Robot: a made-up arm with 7 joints. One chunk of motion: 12 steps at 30 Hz.
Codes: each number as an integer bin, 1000 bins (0 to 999) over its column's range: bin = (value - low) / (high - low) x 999, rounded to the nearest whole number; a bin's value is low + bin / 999 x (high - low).
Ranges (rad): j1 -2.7..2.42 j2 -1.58..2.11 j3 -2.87..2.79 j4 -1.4..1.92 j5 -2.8..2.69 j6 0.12..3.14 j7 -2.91..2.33
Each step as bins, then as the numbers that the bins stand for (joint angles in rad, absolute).
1 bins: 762 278 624 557 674 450 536
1 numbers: 1.2053 -0.5532 0.6654 0.4511 0.9040 1.4804 -0.0985
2 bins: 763 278 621 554 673 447 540
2 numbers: 1.2105 -0.5532 0.6484 0.4411 0.8985 1.4713 -0.0776
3 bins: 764 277 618 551 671 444 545
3 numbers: 1.2156 -0.5568 0.6314 0.4312 0.8875 1.4622 -0.0513
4 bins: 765 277 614 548 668 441 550
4 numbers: 1.2207 -0.5568 0.6087 0.4212 0.8710 1.4532 -0.0251
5 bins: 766 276 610 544 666 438 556
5 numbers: 1.2258 -0.5605 0.5861 0.4079 0.8600 1.4441 0.0064
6 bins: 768 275 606 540 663 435 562
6 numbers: 1.2361 -0.5642 0.5634 0.3946 0.8435 1.4350 0.0378
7 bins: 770 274 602 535 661 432 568
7 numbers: 1.2463 -0.5679 0.5407 0.3780 0.8325 1.4259 0.0693
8 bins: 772 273 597 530 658 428 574
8 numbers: 1.2566 -0.5716 0.5124 0.3614 0.8160 1.4139 0.1008
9 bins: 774 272 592 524 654 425 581
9 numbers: 1.2668 -0.5753 0.4841 0.3414 0.7941 1.4048 0.1375
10 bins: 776 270 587 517 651 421 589
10 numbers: 1.2771 -0.5827 0.4557 0.3182 0.7776 1.3927 0.1794
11 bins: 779 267 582 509 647 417 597
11 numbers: 1.2925 -0.5938 0.4274 0.2916 0.7556 1.3806 0.2214
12 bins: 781 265 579 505 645 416 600
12 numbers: 1.3027 -0.6012 0.4104 0.2783 0.7446 1.3776 0.2371
